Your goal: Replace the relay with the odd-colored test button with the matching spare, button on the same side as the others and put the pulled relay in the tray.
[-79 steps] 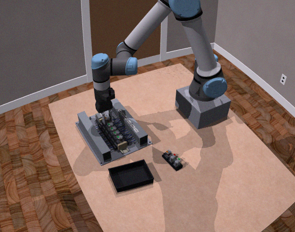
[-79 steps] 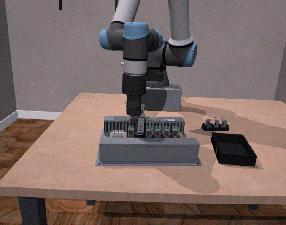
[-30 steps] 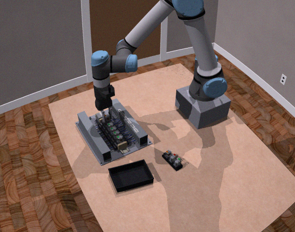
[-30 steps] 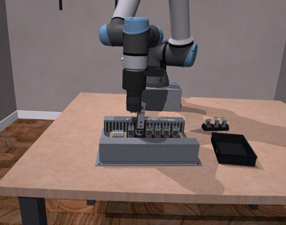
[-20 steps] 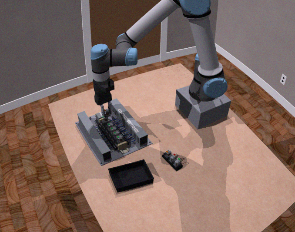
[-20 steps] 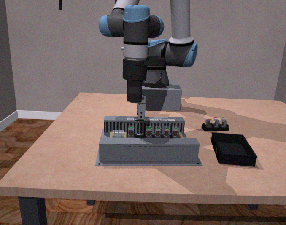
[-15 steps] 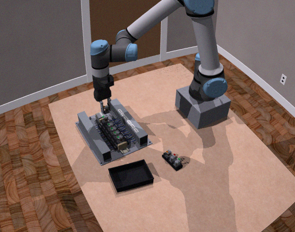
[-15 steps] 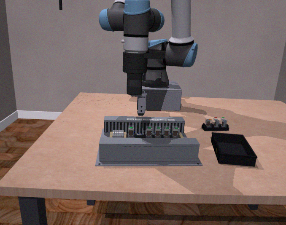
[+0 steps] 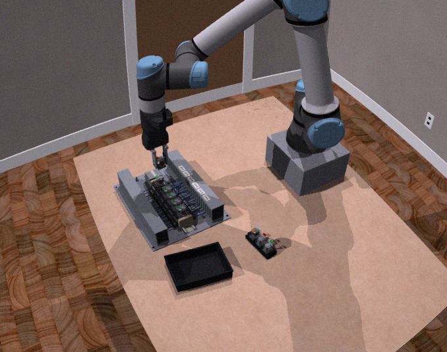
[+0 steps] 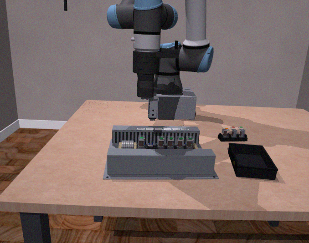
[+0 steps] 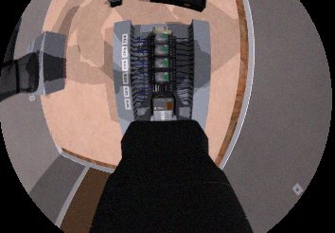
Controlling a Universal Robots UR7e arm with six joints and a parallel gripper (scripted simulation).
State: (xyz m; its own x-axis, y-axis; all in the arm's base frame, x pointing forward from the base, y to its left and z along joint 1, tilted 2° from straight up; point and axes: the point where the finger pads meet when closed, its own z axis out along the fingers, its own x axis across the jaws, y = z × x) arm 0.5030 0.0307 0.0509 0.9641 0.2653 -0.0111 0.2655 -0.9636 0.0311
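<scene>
Right now my hand is 30 mm past the black tray, 310 mm to the right of it and 140 mm above it.
</scene>
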